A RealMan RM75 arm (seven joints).
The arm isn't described. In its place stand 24 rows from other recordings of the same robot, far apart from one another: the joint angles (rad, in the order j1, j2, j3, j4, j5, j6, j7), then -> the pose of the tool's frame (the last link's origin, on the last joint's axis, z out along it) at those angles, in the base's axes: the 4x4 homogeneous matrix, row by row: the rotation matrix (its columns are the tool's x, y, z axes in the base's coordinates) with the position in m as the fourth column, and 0 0 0 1 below.
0.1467, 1.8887, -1.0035, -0.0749, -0.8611, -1.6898, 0.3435 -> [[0.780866 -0.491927 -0.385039 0.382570], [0.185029 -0.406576 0.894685 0.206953], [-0.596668 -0.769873 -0.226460 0.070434], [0 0 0 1]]
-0.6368, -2.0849, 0.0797, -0.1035, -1.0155, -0.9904, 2.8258 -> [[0.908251 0.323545 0.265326 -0.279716], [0.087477 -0.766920 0.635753 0.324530], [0.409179 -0.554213 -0.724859 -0.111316], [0 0 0 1]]
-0.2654, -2.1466, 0.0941, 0.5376, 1.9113, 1.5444, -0.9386 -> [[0.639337 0.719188 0.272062 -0.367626], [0.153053 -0.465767 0.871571 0.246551], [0.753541 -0.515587 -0.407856 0.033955], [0 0 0 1]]
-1.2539, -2.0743, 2.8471, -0.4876, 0.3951, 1.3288, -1.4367 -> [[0.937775 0.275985 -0.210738 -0.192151], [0.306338 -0.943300 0.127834 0.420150], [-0.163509 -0.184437 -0.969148 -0.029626], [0 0 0 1]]
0.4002, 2.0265, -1.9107, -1.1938, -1.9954, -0.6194, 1.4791 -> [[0.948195 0.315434 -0.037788 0.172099], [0.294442 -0.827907 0.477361 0.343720], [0.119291 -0.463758 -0.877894 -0.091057], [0 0 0 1]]
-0.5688, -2.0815, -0.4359, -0.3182, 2.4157, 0.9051, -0.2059 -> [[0.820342 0.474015 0.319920 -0.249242], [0.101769 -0.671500 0.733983 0.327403], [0.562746 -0.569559 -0.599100 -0.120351], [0 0 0 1]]
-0.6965, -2.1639, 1.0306, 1.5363, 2.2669, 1.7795, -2.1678 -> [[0.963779 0.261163 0.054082 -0.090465], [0.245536 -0.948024 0.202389 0.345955], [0.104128 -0.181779 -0.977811 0.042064], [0 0 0 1]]
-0.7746, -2.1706, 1.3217, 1.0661, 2.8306, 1.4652, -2.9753 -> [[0.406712 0.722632 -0.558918 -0.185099], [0.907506 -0.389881 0.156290 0.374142], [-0.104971 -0.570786 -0.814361 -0.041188], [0 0 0 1]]
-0.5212, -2.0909, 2.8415, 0.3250, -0.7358, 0.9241, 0.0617 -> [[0.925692 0.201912 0.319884 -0.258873], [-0.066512 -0.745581 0.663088 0.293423], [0.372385 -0.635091 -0.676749 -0.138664], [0 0 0 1]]
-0.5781, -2.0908, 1.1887, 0.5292, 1.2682, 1.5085, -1.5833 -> [[0.458155 0.502138 0.733452 -0.174890], [0.487684 -0.831867 0.264881 0.338620], [0.743141 0.236336 -0.626009 -0.032615], [0 0 0 1]]
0.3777, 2.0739, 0.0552, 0.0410, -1.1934, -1.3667, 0.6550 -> [[0.277934 -0.960161 0.029051 0.379495], [0.229875 0.095844 0.968489 0.288878], [-0.932690 -0.262498 0.247355 0.043994], [0 0 0 1]]
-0.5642, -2.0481, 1.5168, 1.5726, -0.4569, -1.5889, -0.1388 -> [[0.403097 0.767636 -0.498245 -0.155878], [0.907779 -0.266397 0.323990 0.348047], [0.115975 -0.582896 -0.804228 0.017329], [0 0 0 1]]
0.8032, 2.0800, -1.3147, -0.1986, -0.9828, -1.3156, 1.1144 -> [[0.576064 -0.459359 -0.676121 0.157387], [-0.242306 -0.885943 0.395465 0.378651], [-0.780665 -0.063985 -0.621665 -0.065011], [0 0 0 1]]
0.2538, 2.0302, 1.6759, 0.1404, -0.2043, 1.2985, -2.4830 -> [[0.488255 -0.855813 -0.170854 0.371893], [-0.041744 -0.218455 0.974954 0.273434], [-0.871702 -0.468894 -0.142387 0.017045], [0 0 0 1]]
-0.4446, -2.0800, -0.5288, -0.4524, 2.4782, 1.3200, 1.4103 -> [[0.520232 -0.553144 0.650685 -0.202174], [-0.684936 0.184857 0.704763 0.293741], [-0.510119 -0.812318 -0.282699 -0.086280], [0 0 0 1]]
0.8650, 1.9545, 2.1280, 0.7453, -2.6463, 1.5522, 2.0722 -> [[-0.757945 0.510641 0.405912 0.231540], [0.570990 0.820239 0.034321 0.394395], [-0.315419 0.257785 -0.913268 0.025219], [0 0 0 1]]
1.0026, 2.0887, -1.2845, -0.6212, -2.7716, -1.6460, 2.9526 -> [[0.144525 -0.760612 0.632915 0.201043], [-0.894494 -0.373911 -0.245095 0.354739], [0.423076 -0.530716 -0.734403 -0.046540], [0 0 0 1]]
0.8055, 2.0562, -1.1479, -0.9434, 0.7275, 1.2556, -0.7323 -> [[0.746614 -0.641191 0.177319 0.168675], [-0.657785 -0.671683 0.340823 0.421883], [-0.099431 -0.371101 -0.923254 -0.007695], [0 0 0 1]]
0.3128, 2.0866, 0.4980, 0.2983, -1.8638, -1.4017, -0.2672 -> [[0.832641 -0.530330 -0.159560 0.320531], [0.192699 0.007325 0.981230 0.283378], [-0.519207 -0.847760 0.108293 -0.016346], [0 0 0 1]]
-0.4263, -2.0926, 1.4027, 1.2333, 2.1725, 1.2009, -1.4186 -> [[0.974985 -0.219451 -0.035296 -0.196303], [-0.195068 -0.920925 0.337410 0.349993], [-0.106550 -0.322084 -0.940696 -0.028482], [0 0 0 1]]
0.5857, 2.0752, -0.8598, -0.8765, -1.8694, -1.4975, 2.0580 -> [[0.553801 -0.721553 -0.415532 0.199773], [-0.634023 -0.688921 0.351287 0.369538], [-0.539741 0.068914 -0.839006 0.023227], [0 0 0 1]]
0.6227, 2.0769, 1.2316, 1.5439, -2.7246, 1.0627, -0.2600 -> [[0.955600 -0.218853 0.197313 0.071344], [-0.292096 -0.791812 0.536390 0.351769], [0.038844 -0.570209 -0.820581 -0.065595], [0 0 0 1]]
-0.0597, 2.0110, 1.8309, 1.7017, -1.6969, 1.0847, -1.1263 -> [[0.792526 -0.567681 -0.222803 0.209125], [-0.273818 -0.657695 0.701756 0.288195], [-0.544910 -0.495152 -0.676681 0.094092], [0 0 0 1]]
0.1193, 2.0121, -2.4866, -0.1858, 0.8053, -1.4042, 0.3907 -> [[0.578718 -0.803853 -0.137501 0.379456], [-0.024848 -0.185906 0.982253 0.213104], [-0.815149 -0.565031 -0.127561 -0.003180], [0 0 0 1]]
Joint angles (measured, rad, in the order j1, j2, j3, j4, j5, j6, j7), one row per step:
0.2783, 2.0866, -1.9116, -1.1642, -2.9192, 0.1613, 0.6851
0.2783, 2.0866, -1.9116, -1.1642, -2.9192, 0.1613, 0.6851
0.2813, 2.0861, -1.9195, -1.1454, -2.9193, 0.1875, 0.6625
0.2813, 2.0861, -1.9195, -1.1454, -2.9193, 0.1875, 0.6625
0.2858, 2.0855, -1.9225, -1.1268, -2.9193, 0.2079, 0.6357
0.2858, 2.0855, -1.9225, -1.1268, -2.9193, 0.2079, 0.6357
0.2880, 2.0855, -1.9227, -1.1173, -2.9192, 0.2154, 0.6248
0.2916, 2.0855, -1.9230, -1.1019, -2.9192, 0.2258, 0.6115
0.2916, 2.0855, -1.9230, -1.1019, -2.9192, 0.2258, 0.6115
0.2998, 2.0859, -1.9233, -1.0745, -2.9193, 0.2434, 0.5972
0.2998, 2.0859, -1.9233, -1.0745, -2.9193, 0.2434, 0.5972
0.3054, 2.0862, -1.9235, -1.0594, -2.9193, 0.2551, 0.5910
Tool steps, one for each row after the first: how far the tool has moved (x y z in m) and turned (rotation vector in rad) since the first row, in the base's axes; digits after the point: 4 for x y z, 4 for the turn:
0.0000, 0.0000, 0.0000, 0.0000, 0.0000, 0.0000
0.0012, -0.0008, -0.0023, 0.0056, -0.0207, 0.0190
0.0012, -0.0008, -0.0023, 0.0056, -0.0207, 0.0190
0.0030, -0.0006, -0.0035, 0.0132, -0.0463, 0.0346
0.0030, -0.0006, -0.0035, 0.0132, -0.0463, 0.0346
0.0044, -0.0005, -0.0042, 0.0159, -0.0575, 0.0386
0.0068, -0.0002, -0.0053, 0.0184, -0.0724, 0.0423
0.0068, -0.0002, -0.0053, 0.0184, -0.0724, 0.0423
0.0105, 0.0006, -0.0073, 0.0207, -0.0906, 0.0466
0.0105, 0.0006, -0.0073, 0.0207, -0.0906, 0.0466
0.0119, 0.0011, -0.0083, 0.0229, -0.0982, 0.0508

